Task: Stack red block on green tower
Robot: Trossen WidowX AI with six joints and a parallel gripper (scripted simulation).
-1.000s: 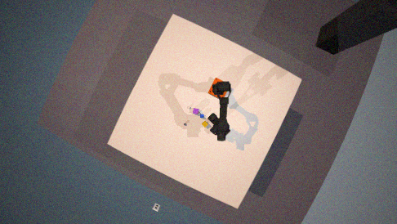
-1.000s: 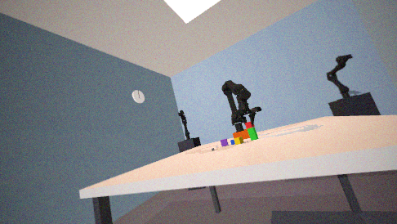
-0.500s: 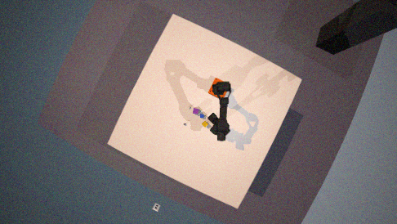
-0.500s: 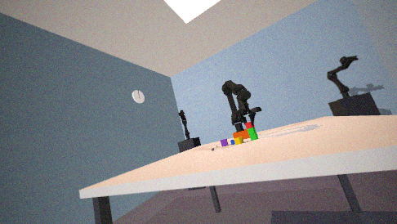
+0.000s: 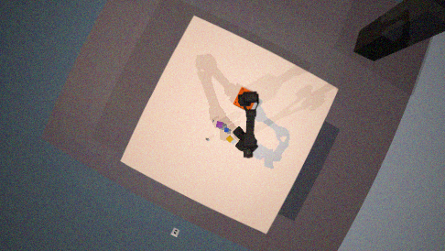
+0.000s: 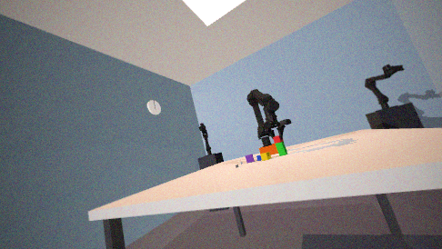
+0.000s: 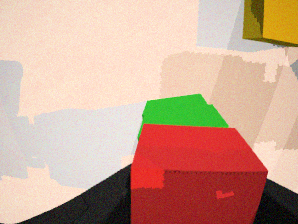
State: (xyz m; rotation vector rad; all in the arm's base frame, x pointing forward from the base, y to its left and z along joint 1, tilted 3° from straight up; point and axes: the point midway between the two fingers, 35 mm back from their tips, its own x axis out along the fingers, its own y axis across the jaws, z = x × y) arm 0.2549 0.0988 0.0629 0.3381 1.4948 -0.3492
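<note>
My gripper tip is now 1 cm below the red block. Also, from my gripper tip: yellow block: 4 cm ahead, 9 cm to the right, 7 cm below; then blue block: 1 cm behind, 13 cm to the right, 7 cm below; then purple block: 3 cm behind, 20 cm to the right, 6 cm below.
</note>
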